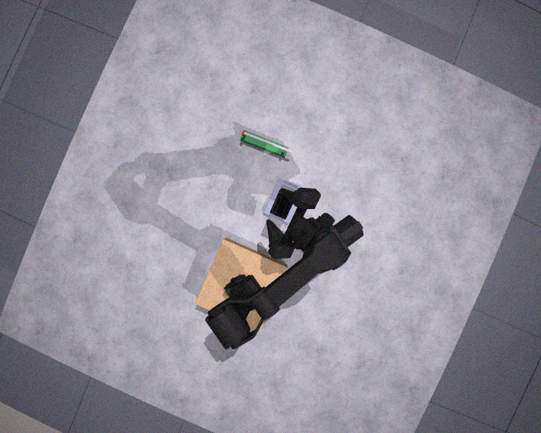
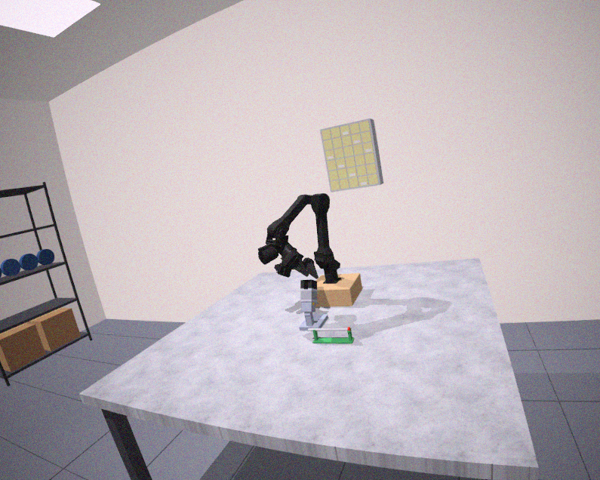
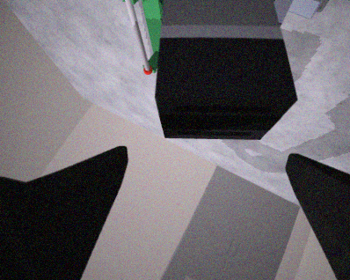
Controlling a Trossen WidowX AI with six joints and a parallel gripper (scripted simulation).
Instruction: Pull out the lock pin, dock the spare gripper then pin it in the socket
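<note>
Right now the green cradle is 140 mm ahead of my gripper tip, 120 mm to the left of it and 160 mm below it. Also, from my gripper tip: socket mount 40 mm ahead, 10 mm to the right, 130 mm below; then spare gripper 30 mm ahead, 20 mm to the right, 60 mm below.
</note>
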